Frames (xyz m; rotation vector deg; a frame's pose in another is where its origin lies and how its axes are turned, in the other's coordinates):
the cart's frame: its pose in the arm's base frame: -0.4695 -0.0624 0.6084 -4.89 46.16 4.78
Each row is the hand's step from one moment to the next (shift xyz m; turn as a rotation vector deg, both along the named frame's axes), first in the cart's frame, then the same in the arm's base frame.
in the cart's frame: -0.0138 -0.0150 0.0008 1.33 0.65 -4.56
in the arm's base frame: -0.0073 -0.0154 0.0112 -2.42 0.21 -4.13
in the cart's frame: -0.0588 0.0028 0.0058 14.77 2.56 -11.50
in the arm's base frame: -0.0367 0.0009 0.0464 1.68 1.92 -18.72
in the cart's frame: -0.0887 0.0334 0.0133 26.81 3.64 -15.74
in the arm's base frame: -0.0552 0.0309 0.0718 6.83 3.04 -30.40
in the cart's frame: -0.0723 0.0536 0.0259 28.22 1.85 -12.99
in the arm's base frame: -0.0371 0.0530 0.0677 9.96 1.62 -29.44
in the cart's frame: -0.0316 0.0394 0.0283 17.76 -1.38 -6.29
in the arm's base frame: -0.0057 0.0409 0.0406 7.89 -1.30 -17.11
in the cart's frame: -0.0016 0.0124 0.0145 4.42 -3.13 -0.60
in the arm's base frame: 0.0080 0.0138 0.0106 2.95 -2.99 -3.47
